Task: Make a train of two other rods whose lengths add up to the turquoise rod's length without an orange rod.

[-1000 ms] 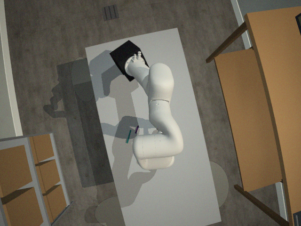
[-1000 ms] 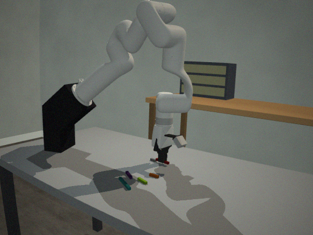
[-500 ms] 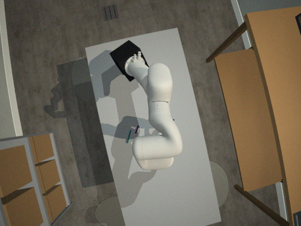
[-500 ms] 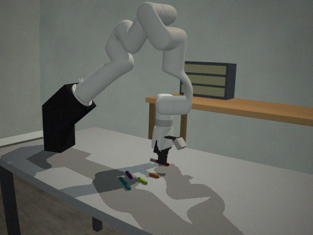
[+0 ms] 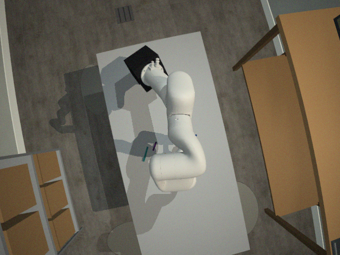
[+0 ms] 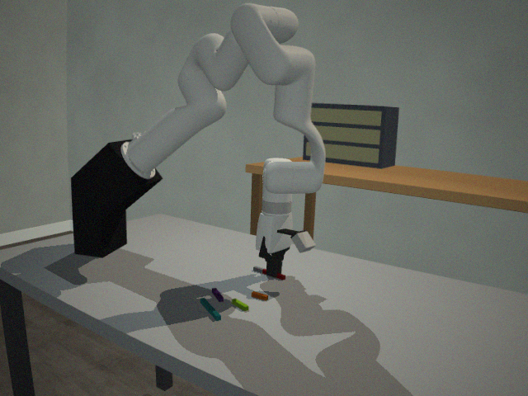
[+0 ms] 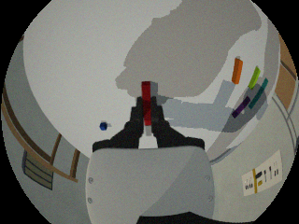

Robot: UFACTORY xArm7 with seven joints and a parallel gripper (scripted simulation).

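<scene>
My gripper is now 2 cm above the red rod. Round my hand: orange rod (11 cm to the right, 10 cm ahead, 2 cm below); grey rod (5 cm behind, 2 cm below, 1 cm to the right); blue rod (7 cm to the left, 6 cm behind, 2 cm below).
</scene>
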